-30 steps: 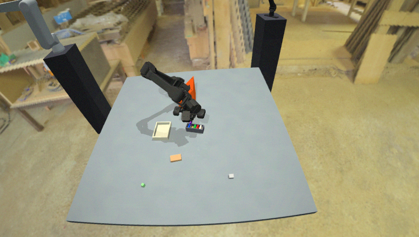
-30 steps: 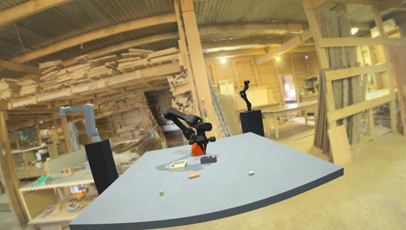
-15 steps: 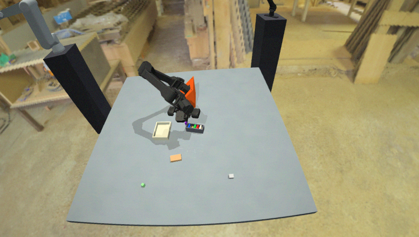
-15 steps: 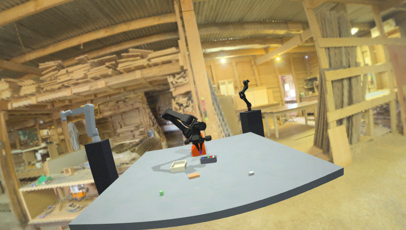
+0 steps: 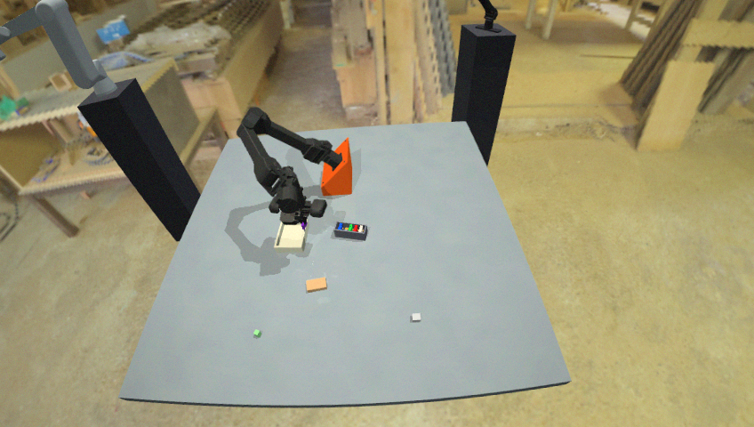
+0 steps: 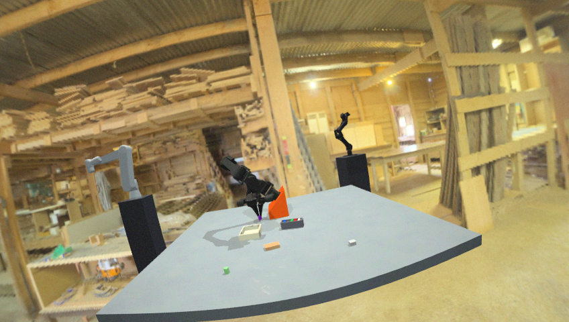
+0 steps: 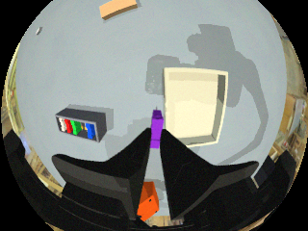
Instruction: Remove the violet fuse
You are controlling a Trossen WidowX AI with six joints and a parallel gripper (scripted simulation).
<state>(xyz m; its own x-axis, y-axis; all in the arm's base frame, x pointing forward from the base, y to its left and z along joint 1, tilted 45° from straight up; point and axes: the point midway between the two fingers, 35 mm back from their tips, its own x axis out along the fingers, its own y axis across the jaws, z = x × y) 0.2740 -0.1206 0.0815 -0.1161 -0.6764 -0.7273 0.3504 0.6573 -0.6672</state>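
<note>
Right now the cream tray is 20 mm behind my gripper tip, 60 mm to the right of it and 90 mm below it. Round my gripper tip: small green cube: 340 mm ahead, 170 mm to the right, 80 mm below; violet fuse: 10 mm below; orange flat block: 200 mm ahead, 20 mm to the left, 90 mm below.
</note>
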